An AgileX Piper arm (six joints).
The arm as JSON. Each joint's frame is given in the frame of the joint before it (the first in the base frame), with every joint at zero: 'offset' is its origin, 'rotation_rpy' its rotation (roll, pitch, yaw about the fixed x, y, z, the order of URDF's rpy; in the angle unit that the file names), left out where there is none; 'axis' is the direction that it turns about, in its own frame. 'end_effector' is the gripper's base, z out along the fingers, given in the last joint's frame.
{
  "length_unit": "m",
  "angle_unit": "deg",
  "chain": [
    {
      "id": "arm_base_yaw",
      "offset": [
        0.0,
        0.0,
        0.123
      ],
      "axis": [
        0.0,
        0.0,
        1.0
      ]
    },
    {
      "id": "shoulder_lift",
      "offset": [
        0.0,
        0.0,
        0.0
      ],
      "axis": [
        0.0,
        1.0,
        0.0
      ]
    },
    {
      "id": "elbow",
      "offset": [
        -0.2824,
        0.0,
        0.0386
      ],
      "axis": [
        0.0,
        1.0,
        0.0
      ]
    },
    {
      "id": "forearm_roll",
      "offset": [
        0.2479,
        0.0,
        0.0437
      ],
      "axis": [
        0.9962,
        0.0,
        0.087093
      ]
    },
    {
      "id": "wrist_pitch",
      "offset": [
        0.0,
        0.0,
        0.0
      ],
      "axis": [
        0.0,
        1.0,
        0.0
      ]
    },
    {
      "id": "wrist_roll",
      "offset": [
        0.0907,
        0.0,
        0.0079
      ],
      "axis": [
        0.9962,
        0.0,
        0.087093
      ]
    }
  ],
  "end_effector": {
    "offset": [
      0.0,
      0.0,
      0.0
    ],
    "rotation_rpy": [
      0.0,
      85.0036,
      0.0
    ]
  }
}
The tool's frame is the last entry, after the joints.
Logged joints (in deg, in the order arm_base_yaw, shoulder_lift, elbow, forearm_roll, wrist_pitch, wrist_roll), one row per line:
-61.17, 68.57, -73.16, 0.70, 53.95, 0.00
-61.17, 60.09, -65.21, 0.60, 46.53, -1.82
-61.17, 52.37, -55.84, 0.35, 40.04, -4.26
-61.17, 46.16, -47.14, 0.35, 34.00, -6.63
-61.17, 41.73, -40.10, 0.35, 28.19, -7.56
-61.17, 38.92, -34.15, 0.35, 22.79, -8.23
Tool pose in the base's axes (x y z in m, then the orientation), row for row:
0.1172, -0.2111, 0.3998, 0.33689, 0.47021, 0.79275, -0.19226
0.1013, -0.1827, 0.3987, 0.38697, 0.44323, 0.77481, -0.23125
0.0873, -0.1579, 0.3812, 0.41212, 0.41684, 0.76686, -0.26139
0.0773, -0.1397, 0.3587, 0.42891, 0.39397, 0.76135, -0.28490
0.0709, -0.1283, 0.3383, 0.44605, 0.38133, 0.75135, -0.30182
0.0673, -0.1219, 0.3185, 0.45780, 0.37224, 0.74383, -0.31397
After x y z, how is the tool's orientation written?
As a quaternion, w x y z.
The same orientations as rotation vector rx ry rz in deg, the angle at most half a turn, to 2 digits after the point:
70.23, 118.40, -28.72
64.64, 112.99, -33.72
60.08, 110.53, -37.67
56.35, 108.89, -40.75
54.12, 106.63, -42.83
52.55, 105.01, -44.32

